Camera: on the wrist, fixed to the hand. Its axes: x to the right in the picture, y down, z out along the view.
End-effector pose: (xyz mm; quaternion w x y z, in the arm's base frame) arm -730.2 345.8 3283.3 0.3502 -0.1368 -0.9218 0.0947
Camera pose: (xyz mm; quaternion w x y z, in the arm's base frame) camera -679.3 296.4 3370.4 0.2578 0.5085 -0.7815 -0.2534
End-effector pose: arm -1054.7 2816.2 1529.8 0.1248 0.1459 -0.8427 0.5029
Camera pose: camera -1027.7 2872.1 1623.5 0.4079 0.6982 -0.5574 0.1881
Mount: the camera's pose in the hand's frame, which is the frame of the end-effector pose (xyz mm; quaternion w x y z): 1.7 -60.8 -94.5 0.7171 -0.0942 -0.0495 -0.6888
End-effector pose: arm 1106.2 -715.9 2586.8 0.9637 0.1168 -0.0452 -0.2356
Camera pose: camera 1094.2 -749.8 2480.3 0.5376 0.0124 0.0225 -0.8428
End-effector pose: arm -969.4 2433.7 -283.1 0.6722 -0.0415 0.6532 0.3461
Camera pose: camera -1018.2 2340.4 -322.3 0.7488 -0.5259 0.3739 -0.1512
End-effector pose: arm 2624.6 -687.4 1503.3 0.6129 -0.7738 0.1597 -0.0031
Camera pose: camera 2622.1 -765.4 1584.2 0.3724 -0.7228 -0.4485 -0.3711
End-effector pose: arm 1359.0 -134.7 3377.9 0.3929 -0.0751 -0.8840 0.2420
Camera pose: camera 1430.4 -152.3 3462.9 0.3976 0.5300 -0.7279 -0.1766
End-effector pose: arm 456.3 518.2 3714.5 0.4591 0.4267 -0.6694 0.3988
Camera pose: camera 538.9 586.0 3749.4 0.6110 0.7436 -0.2464 -0.1144
